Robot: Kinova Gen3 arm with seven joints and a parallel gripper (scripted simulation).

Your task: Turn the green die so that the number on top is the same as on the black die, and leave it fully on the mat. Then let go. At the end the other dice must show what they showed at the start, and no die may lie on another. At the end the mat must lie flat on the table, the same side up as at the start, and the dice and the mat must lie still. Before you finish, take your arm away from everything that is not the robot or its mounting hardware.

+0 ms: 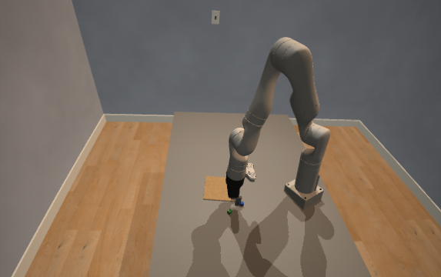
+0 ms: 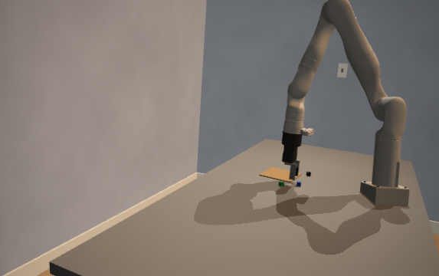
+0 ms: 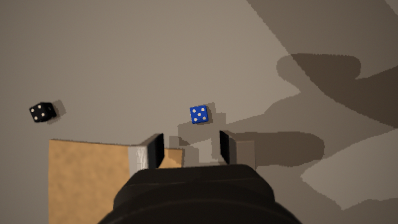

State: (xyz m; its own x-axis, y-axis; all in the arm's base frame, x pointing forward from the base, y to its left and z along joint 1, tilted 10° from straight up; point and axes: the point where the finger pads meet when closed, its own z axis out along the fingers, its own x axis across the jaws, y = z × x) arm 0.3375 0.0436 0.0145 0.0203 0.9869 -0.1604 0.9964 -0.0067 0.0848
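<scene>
The blue die lies 40 mm below my hand, 30 mm behind it and 10 mm to the left of it. Also, from my hand: green die: 50 mm to the left, 40 mm below, 40 mm ahead; black die: 150 mm to the right, 40 mm below, 40 mm behind; tan mat: 90 mm to the right, 70 mm ahead, 40 mm below.
</scene>
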